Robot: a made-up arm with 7 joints.
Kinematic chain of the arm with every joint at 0, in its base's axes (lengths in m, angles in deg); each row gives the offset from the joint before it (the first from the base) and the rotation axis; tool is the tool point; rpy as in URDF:
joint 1: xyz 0 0 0.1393 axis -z
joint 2: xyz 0 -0.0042 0.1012 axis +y
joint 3: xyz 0 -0.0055 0.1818 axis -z
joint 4: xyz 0 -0.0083 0.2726 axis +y
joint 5: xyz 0 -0.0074 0.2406 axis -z
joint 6: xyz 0 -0.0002 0.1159 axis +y
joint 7: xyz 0 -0.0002 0.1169 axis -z
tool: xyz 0 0 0 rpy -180 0 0
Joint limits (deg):
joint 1: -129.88..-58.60
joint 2: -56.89..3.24
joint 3: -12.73..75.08
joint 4: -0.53..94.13
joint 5: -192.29..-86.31
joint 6: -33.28..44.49
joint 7: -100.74..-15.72
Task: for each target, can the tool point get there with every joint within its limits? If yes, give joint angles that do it. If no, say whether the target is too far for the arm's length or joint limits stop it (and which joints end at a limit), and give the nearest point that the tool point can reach.
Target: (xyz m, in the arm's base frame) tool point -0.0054 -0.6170 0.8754
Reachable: yes | joints -69.23 -51.77 52.75 25.93 -184.20 -25.76 -44.36
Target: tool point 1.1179 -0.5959 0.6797
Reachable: no: too far | nearest point 0.6441 -0.4204 0.6899 | short by 0.505 m
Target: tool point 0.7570 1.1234 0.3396
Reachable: no: too far | nearest point 0.2754 0.4087 0.6139 | short by 0.904 m
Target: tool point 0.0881 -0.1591 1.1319
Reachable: yes | joints -74.74 -15.38 25.54 17.06 -108.91 -22.53 -44.02
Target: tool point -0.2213 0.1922 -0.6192
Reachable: no: joint limits stop it (at a limit: joint 1, joint 2, joint 4, joint 6) | nearest point -0.3455 0.3135 0.5726 | short by 1.204 m
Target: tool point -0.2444 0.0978 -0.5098
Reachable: no: joint limits stop it (at a limit: joint 1, joint 2, joint 3, joint 4, joint 6) | nearest point -0.3547 0.3022 0.5730 | short by 1.107 m
